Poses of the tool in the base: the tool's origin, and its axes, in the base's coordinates. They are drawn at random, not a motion.
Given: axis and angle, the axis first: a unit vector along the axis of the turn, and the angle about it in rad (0 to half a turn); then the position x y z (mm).
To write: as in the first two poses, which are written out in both.
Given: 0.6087 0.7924 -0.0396 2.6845 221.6 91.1 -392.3
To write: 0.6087 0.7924 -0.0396 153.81 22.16 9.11 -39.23
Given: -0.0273 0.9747 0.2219 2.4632 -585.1 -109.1 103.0
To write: -0.0273 0.9747 0.2219 141.13 -58.51 -10.91 10.30
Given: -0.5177 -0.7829 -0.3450 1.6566 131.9 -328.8 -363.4
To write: -0.5177 -0.7829 -0.3450 94.92 13.19 -32.88 -36.34
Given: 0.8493 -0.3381 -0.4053 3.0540 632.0 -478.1 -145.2
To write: 0.8493 -0.3381 -0.4053 174.98 63.20 -47.81 -14.52
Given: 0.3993 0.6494 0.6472 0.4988 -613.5 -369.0 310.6
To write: 0.3993 0.6494 0.6472 28.58 -61.35 -36.90 31.06
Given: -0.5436 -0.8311 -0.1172 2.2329 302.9 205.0 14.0
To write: -0.5436 -0.8311 -0.1172 127.94 30.29 20.50 1.40
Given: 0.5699 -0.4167 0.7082 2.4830 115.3 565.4 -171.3
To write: 0.5699 -0.4167 0.7082 142.27 11.53 56.54 -17.13
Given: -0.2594 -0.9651 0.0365 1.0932 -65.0 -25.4 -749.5
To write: -0.2594 -0.9651 0.0365 62.64 -6.50 -2.54 -74.95
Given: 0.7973 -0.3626 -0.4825 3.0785 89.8 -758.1 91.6
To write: 0.7973 -0.3626 -0.4825 176.39 8.98 -75.81 9.16
